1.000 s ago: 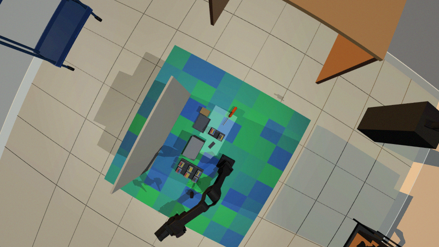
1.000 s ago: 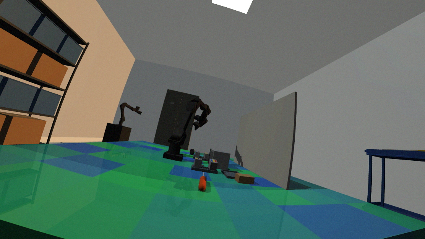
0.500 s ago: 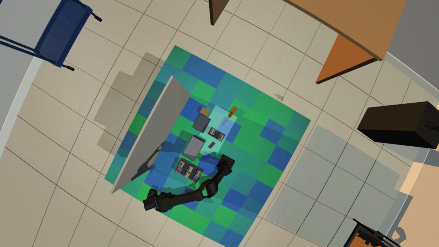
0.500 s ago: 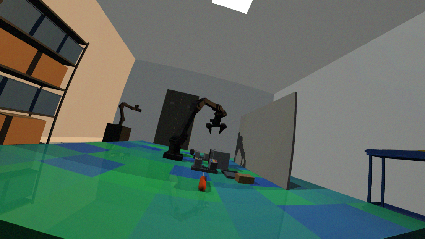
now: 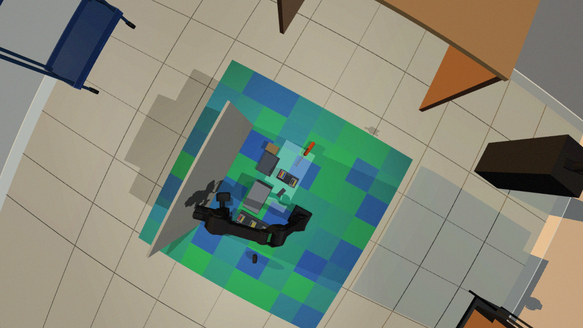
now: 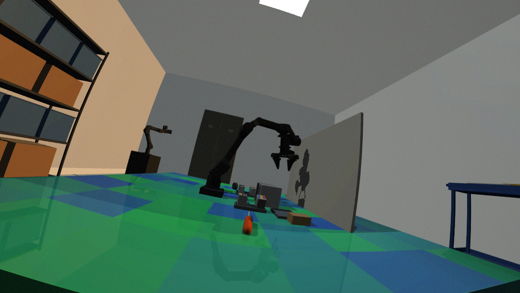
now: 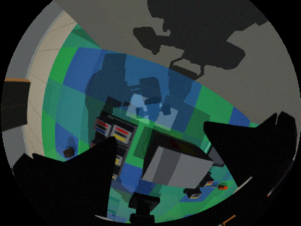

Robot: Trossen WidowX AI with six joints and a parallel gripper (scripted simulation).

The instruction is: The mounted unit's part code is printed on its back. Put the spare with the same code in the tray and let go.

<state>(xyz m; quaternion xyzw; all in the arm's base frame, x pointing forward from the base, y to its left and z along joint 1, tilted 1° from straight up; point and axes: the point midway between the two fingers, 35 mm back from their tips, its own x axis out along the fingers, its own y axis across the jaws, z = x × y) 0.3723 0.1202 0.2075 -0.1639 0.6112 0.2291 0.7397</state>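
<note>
My gripper tip is 16 cm past the grey spare, 16 cm above it and 11 cm to the right of it. The rest, counted from my gripper tip: grey box (15 cm below, 10 cm to the right, 9 cm behind); then tall grey panel (15 cm ahead, 10 cm to the right, 3 cm above); then dark flat tray (30 cm to the right, 19 cm below, 4 cm behind).
</note>
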